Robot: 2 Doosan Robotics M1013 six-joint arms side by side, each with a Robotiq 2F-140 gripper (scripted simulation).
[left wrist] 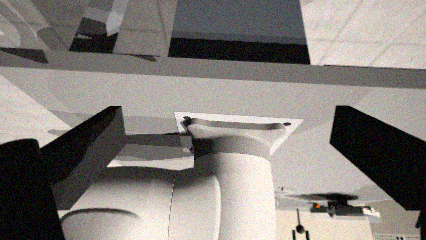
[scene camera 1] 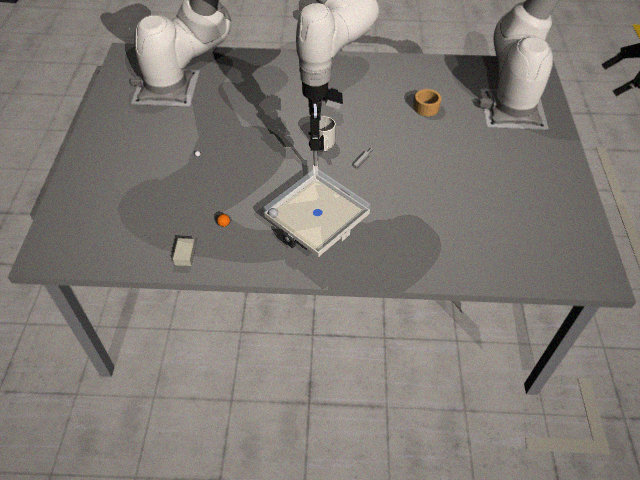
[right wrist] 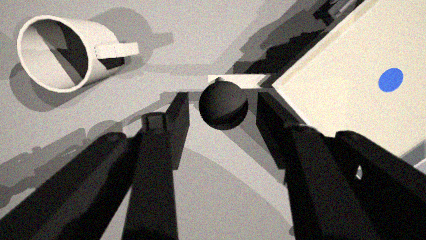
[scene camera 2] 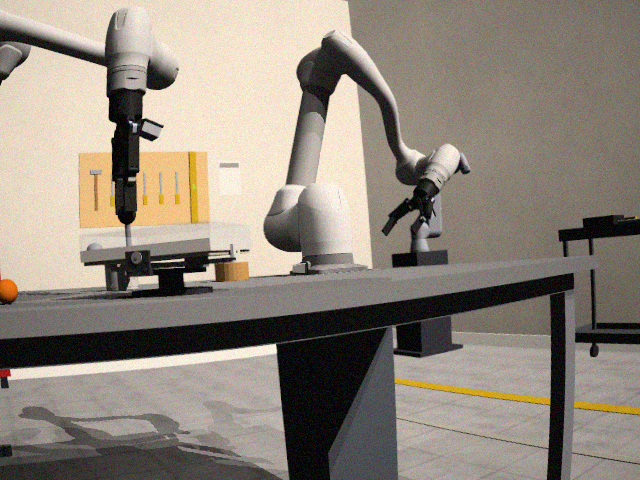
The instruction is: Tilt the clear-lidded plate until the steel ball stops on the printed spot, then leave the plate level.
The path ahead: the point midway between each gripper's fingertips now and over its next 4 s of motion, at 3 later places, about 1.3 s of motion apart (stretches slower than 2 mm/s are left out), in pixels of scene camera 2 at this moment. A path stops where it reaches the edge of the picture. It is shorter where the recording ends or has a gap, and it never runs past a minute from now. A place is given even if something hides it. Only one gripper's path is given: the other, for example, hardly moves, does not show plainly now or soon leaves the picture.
My right gripper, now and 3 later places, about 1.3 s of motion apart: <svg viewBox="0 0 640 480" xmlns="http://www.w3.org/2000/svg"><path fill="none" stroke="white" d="M126 213L126 228L128 232L128 231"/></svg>
